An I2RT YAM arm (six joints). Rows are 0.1 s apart.
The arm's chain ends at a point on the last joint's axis. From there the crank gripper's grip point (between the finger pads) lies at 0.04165 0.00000 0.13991 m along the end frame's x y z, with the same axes.
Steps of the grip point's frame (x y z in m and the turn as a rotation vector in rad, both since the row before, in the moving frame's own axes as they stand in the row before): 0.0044 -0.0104 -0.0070 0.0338 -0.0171 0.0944; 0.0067 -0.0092 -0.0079 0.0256 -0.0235 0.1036; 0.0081 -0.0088 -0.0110 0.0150 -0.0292 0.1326; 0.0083 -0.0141 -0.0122 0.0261 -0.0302 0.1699
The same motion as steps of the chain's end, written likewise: 0.0068 -0.0095 -0.0077 0.0338 -0.0171 0.0944; 0.0100 -0.0097 -0.0088 0.0256 -0.0235 0.1036; 0.0124 -0.0119 -0.0122 0.0150 -0.0292 0.1326; 0.0128 -0.0171 -0.0134 0.0261 -0.0302 0.1699
